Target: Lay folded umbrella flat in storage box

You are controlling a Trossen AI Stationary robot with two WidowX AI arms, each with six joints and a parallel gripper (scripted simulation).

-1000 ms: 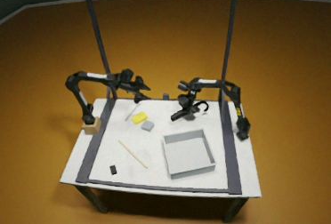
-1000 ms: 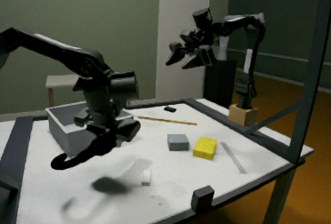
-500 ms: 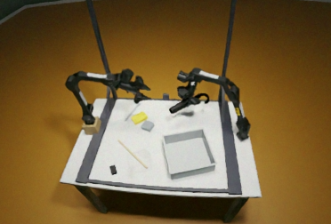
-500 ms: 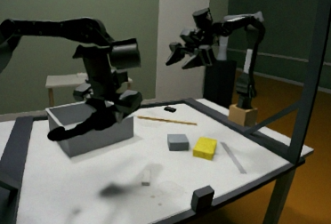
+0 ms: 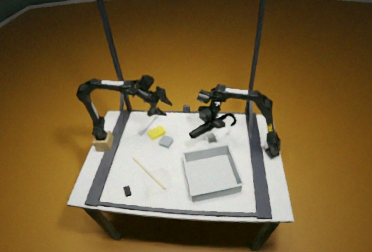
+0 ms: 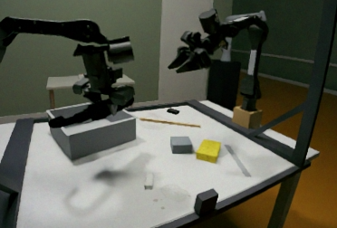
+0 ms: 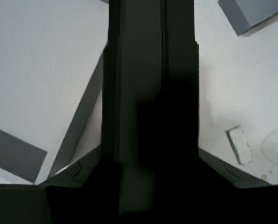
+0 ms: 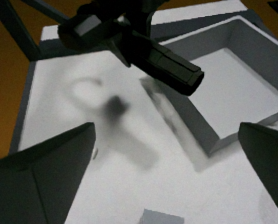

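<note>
Right now my left hand is 220 mm short of the grey storage box, 20 mm to the right of it and 160 mm above it. The rest, counted from my left hand: small white piece: 140 mm behind, 90 mm to the right, 200 mm below; black folded umbrella: 10 mm ahead, 30 mm to the left, 20 mm below; grey block: 270 mm to the right, 190 mm below.
</note>
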